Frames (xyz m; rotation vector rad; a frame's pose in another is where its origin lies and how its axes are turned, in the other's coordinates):
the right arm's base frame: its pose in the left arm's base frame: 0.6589 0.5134 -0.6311 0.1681 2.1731 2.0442
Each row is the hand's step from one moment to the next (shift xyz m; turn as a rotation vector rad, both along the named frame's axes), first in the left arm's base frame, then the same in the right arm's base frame.
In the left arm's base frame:
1: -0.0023 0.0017 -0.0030 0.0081 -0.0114 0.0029
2: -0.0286 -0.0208 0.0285 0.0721 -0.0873 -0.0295
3: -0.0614 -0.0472 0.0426 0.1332 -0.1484 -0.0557
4: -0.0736 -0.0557 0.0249 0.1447 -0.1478 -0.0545
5: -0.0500 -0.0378 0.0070 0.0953 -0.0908 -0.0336
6: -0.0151 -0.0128 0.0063 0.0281 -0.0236 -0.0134
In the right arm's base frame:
1: 0.0027 -0.0028 0.0014 -0.0102 0.0020 -0.0098
2: 0.0232 0.0278 -0.0274 -0.0860 -0.0366 -0.0704
3: 0.0500 0.0409 -0.0603 -0.1565 -0.0680 -0.1173
4: 0.0611 0.0230 -0.0699 -0.1677 -0.0671 -0.1146
5: 0.0418 0.0058 -0.0469 -0.1093 -0.0415 -0.0692
6: 0.0122 0.0058 -0.0157 -0.0315 -0.0155 -0.0171

